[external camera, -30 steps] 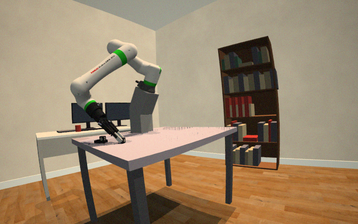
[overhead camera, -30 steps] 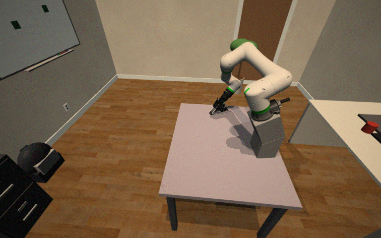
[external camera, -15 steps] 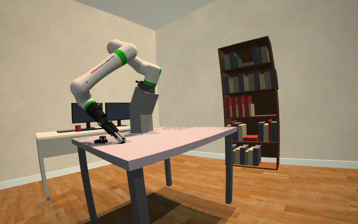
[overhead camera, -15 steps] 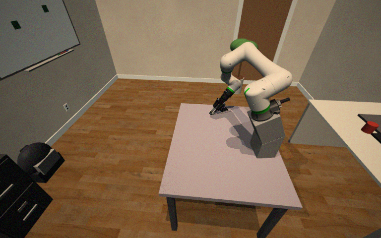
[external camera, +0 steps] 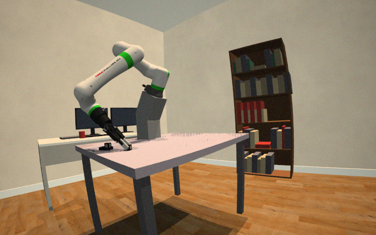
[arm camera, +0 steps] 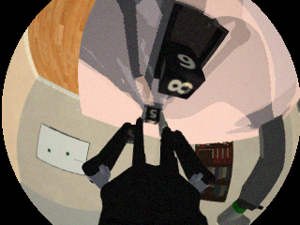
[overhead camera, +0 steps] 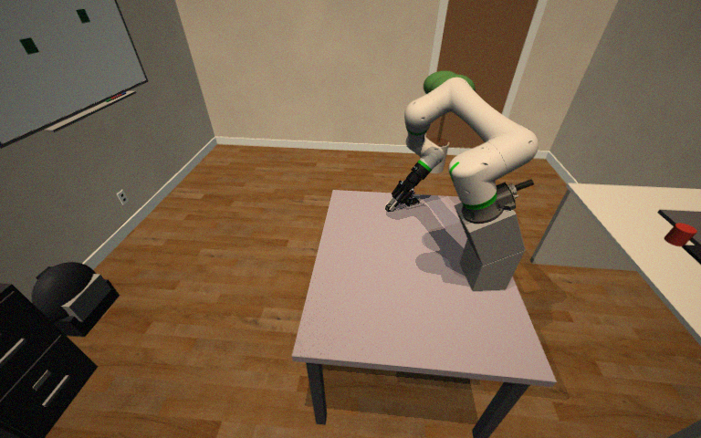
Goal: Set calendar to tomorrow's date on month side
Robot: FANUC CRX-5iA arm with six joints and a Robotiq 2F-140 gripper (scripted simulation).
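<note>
Right now my hand is 20 mm short of the black digit cube, 20 mm above it and 10 mm to the right of it.
</note>
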